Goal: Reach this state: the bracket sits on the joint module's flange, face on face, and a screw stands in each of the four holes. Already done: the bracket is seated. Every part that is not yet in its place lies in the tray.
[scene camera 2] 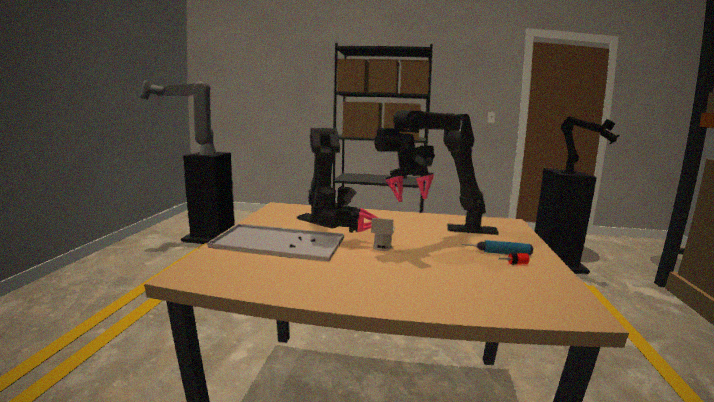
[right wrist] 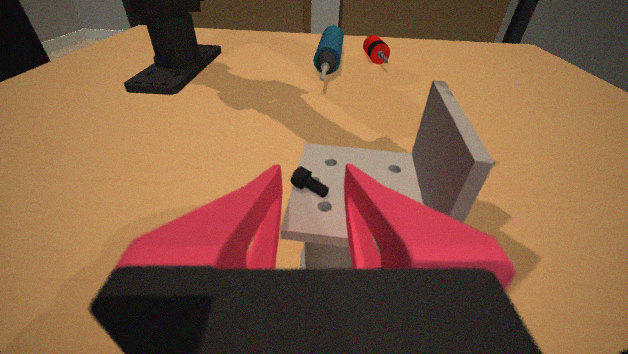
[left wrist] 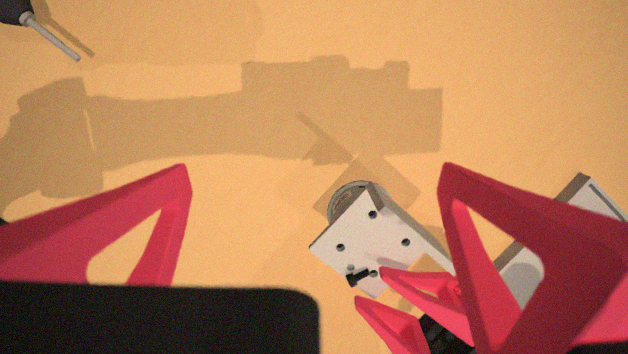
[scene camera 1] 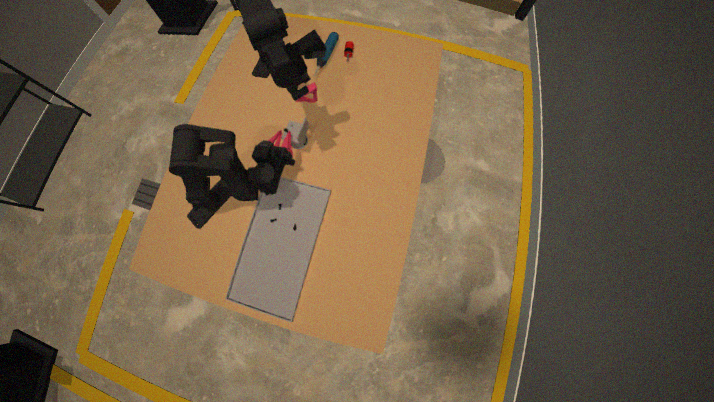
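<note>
The grey L-shaped bracket sits on the joint module, its upright wall at the right in the right wrist view. Its four holes show no screw standing in them. One black screw lies tipped over on the bracket plate, beside the near hole. My right gripper is slightly open at the plate's edge, with nothing gripped. My left gripper is wide open and empty, high above the table. Three screws lie in the tray.
A blue screwdriver and a short red driver lie on the table, beyond the bracket in the right wrist view. The left arm's base stands at the upper left there.
</note>
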